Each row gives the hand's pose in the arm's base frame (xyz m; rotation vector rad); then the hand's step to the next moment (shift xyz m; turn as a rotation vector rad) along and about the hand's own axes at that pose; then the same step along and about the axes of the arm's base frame.
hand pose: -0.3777 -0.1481 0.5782 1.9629 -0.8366 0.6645
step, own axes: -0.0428 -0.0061 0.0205 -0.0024 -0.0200 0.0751
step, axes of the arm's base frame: -0.0197 -0.0028 -0.0435 0.0234 -0.0569 -0.0475
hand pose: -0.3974 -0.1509 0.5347 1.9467 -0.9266 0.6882
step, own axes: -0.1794 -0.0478 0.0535 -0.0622 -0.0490 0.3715
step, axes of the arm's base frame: -0.0581 0.0326 -0.1814 0.0462 -0.2826 -0.2496
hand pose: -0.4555 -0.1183 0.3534 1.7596 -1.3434 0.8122
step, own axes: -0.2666 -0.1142 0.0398 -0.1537 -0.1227 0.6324
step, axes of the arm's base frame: 0.0474 0.1121 -0.2662 0.1050 -0.4519 -0.4726
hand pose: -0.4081 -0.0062 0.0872 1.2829 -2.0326 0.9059
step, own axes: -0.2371 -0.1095 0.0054 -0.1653 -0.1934 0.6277
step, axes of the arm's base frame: 0.1904 0.0887 -0.1553 0.1749 -0.4641 -0.4613
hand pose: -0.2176 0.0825 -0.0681 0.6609 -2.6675 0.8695
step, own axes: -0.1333 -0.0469 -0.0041 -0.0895 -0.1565 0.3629
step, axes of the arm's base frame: 0.1387 0.0142 -0.0235 0.1180 -0.3024 -0.2425
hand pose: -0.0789 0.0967 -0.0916 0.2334 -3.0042 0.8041
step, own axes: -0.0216 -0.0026 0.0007 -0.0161 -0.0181 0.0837
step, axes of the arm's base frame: 0.0218 0.0004 -0.0006 0.0200 -0.0550 -0.0646
